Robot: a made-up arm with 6 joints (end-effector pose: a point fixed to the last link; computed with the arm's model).
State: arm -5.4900 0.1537 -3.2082 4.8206 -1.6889 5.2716
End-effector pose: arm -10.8 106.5 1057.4 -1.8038 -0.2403 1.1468
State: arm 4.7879 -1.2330 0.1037 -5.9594 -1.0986 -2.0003
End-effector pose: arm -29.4 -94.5 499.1 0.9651 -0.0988 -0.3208
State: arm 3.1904 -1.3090 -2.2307 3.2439 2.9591 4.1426
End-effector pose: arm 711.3 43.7 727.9 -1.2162 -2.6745 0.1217
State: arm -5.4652 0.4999 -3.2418 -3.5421 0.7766 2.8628
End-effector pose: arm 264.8 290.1 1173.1 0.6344 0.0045 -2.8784
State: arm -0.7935 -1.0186 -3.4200 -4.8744 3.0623 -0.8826
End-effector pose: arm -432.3 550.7 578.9 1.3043 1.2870 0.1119
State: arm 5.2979 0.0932 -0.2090 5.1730 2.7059 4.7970
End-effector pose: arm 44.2 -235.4 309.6 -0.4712 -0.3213 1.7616
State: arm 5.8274 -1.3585 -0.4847 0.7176 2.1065 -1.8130
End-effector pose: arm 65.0 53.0 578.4 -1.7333 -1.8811 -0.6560
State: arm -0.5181 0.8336 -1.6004 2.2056 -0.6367 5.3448
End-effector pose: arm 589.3 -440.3 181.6 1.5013 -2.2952 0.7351
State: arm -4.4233 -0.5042 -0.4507 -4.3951 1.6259 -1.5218
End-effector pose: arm -188.9 315.7 499.0 -0.3433 -1.2676 0.7062
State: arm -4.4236 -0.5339 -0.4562 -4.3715 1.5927 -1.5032
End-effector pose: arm -185.3 314.1 511.6 -0.3574 -1.2546 0.6743
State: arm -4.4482 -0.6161 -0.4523 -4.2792 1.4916 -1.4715
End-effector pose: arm -164.8 310.4 537.7 -0.4276 -1.1800 0.5570
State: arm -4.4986 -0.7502 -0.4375 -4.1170 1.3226 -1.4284
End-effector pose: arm -125.1 297.1 571.9 -0.5479 -1.0154 0.3828
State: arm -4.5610 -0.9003 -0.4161 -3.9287 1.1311 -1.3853
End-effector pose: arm -78.9 270.4 598.1 -0.6724 -0.7895 0.2320
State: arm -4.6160 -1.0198 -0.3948 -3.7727 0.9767 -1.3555
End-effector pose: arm -44.7 241.8 607.9 -0.7610 -0.5862 0.1471
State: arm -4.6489 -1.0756 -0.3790 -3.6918 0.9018 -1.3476
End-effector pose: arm -28.9 227.2 606.3 -0.8053 -0.4799 0.1114
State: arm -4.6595 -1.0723 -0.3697 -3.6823 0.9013 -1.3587
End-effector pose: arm -26.3 229.1 600.3 -0.8179 -0.4710 0.0968
